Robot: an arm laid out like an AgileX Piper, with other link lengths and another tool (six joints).
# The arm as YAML. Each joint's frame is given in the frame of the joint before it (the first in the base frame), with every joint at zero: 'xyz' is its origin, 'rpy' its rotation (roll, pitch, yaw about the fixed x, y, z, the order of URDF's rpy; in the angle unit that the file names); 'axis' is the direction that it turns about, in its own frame. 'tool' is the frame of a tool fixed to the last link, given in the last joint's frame.
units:
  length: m
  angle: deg
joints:
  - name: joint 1
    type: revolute
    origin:
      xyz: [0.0, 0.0, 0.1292]
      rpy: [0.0, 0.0, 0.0]
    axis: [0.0, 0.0, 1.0]
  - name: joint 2
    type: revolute
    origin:
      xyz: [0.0, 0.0, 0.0]
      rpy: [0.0, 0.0, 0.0]
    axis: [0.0, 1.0, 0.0]
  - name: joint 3
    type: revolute
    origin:
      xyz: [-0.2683, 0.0, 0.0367]
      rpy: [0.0, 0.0, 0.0]
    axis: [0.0, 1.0, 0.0]
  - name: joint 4
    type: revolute
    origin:
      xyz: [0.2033, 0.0, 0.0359]
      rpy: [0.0, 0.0, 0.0]
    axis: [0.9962, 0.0, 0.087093]
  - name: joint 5
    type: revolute
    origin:
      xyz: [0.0, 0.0, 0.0]
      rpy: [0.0, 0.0, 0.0]
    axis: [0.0, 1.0, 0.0]
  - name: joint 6
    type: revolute
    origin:
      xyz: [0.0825, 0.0, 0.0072]
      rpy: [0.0, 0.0, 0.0]
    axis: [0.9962, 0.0, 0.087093]
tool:
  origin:
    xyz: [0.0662, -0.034, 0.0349]
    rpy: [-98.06, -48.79, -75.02]
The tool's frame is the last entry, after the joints.
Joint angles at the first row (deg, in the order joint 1, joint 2, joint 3, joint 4, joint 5, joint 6):
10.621 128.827 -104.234 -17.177 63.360 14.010
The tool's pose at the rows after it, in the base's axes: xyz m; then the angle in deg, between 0 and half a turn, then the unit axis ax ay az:
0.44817 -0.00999 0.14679 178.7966 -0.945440 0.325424 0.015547
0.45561 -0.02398 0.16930 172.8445 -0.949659 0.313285 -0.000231
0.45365 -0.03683 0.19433 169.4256 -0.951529 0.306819 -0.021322
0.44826 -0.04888 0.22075 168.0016 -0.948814 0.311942 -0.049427
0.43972 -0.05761 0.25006 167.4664 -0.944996 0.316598 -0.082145
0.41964 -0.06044 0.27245 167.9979 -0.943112 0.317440 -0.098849
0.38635 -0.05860 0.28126 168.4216 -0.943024 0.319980 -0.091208
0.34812 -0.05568 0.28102 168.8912 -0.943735 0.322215 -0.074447
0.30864 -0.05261 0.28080 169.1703 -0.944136 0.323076 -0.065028
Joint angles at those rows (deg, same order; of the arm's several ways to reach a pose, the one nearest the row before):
5.741 127.293 -107.900 -8.196 67.059 5.525
1.726 125.415 -110.574 -1.957 67.060 -1.297
-1.177 122.218 -110.797 1.608 67.057 -5.458
-3.057 118.847 -110.798 2.497 67.057 -6.554
-4.165 114.984 -110.610 2.192 67.057 -6.663
-4.433 109.447 -106.781 1.194 67.059 -6.537
-4.433 102.163 -98.529 0.923 67.057 -6.298
-4.434 94.540 -88.922 0.924 67.057 -6.230
-4.433 86.547 -79.814 0.923 67.057 -6.235

